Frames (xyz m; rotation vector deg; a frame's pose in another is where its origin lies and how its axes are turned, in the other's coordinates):
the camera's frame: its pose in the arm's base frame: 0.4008 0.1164 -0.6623 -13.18 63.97 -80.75
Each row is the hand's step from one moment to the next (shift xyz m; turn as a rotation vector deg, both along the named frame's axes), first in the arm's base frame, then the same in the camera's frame.
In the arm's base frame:
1: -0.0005 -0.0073 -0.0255 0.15 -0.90 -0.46
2: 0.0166 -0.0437 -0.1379 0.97 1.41 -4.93
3: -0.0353 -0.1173 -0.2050 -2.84 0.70 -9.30
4: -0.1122 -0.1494 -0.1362 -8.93 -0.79 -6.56
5: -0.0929 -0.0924 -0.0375 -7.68 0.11 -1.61
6: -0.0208 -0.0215 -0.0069 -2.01 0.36 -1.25
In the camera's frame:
1: 0.0185 0.0163 -0.0099 0.95 0.22 0.30
2: 0.0992 0.0997 -0.0378 0.93 4.50 -2.48
3: 0.2052 0.0967 -0.0748 4.45 4.96 -7.12
4: 0.2167 -0.0107 -0.0800 5.75 -1.36 -9.41
5: 0.1169 -0.0556 -0.0426 2.36 -3.87 -6.40
6: 0.0262 -0.0137 -0.0084 0.73 -0.34 -2.25

